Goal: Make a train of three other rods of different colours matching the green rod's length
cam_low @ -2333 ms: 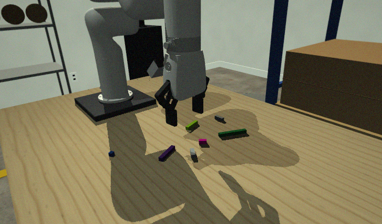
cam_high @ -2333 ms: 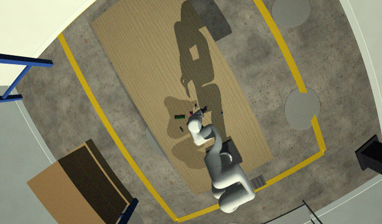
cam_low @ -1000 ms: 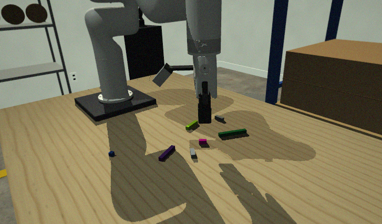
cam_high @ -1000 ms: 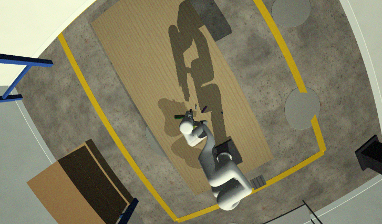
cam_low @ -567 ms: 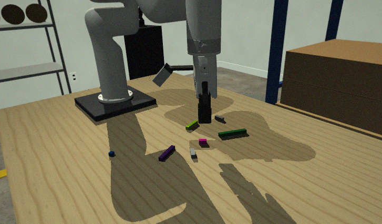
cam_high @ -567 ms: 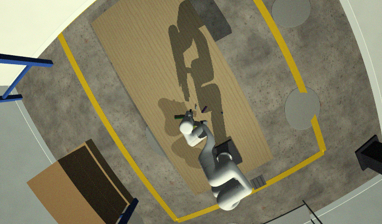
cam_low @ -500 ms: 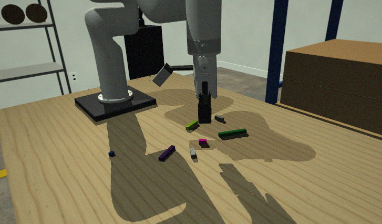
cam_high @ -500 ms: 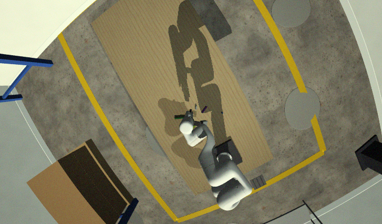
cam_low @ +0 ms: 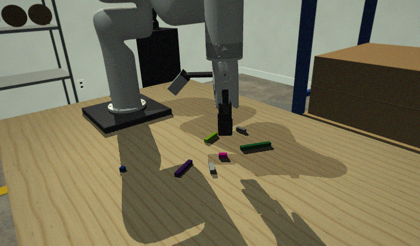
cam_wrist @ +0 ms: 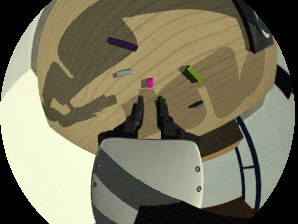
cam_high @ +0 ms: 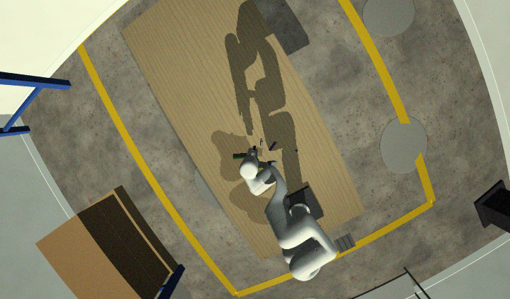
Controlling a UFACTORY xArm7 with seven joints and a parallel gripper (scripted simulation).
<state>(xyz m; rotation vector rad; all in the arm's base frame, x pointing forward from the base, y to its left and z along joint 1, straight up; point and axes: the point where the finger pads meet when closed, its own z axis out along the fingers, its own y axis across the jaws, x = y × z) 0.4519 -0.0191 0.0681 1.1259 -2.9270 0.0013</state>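
The magenta rod lies 80 mm below my hand. Also, from my hand: lime rod 90 mm behind, 80 mm below, 50 mm to the left; purple rod 100 mm to the right, 80 mm below, 40 mm behind; green rod 80 mm to the left, 80 mm below, 30 mm ahead.
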